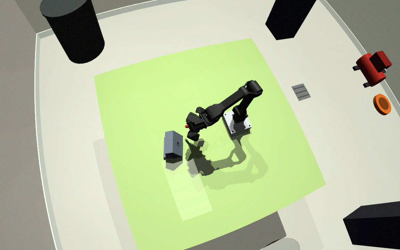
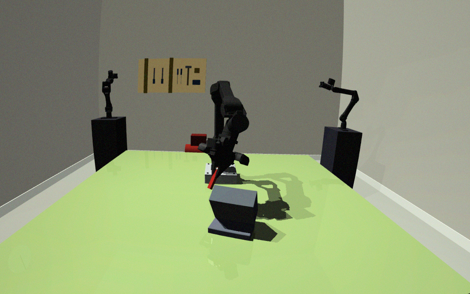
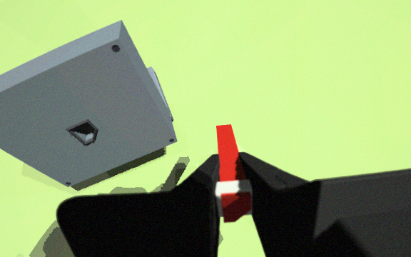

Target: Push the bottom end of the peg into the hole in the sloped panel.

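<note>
My gripper tip is 12 cm short of the grey sloped panel, 6 cm to the right of it and 5 cm above it. The rest, counted from my gripper tip: red square peg (1 cm to the left, 1 cm behind, 1 cm above).
</note>
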